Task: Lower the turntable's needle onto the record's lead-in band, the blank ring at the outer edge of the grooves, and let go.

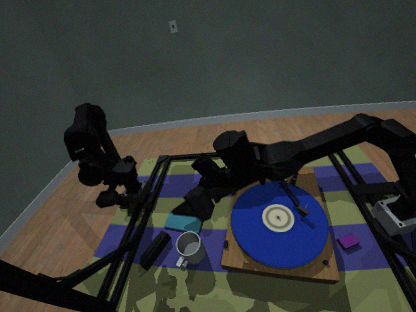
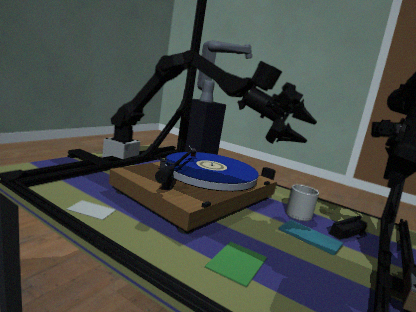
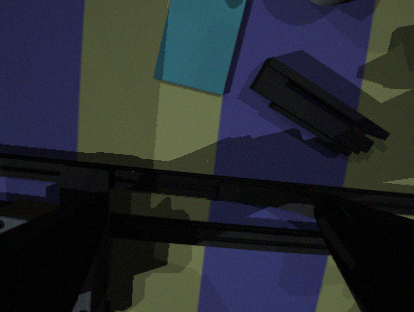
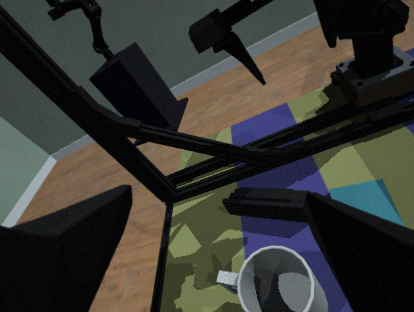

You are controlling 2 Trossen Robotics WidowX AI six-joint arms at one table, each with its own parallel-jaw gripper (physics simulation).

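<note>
The turntable has a wooden base and carries a blue record with a cream label. The thin black tonearm reaches from the back of the base over the record. Its headshell sits over the grooves just right of the label, well inside the outer edge. My right gripper is open and empty, high in the air beside the turntable, above the mug. My left gripper is open and empty at the far left, over the frame rail.
A grey mug, a teal pad and a black box lie left of the turntable. A purple block, a green pad and white paper lie around it. Black frame rails border the mat.
</note>
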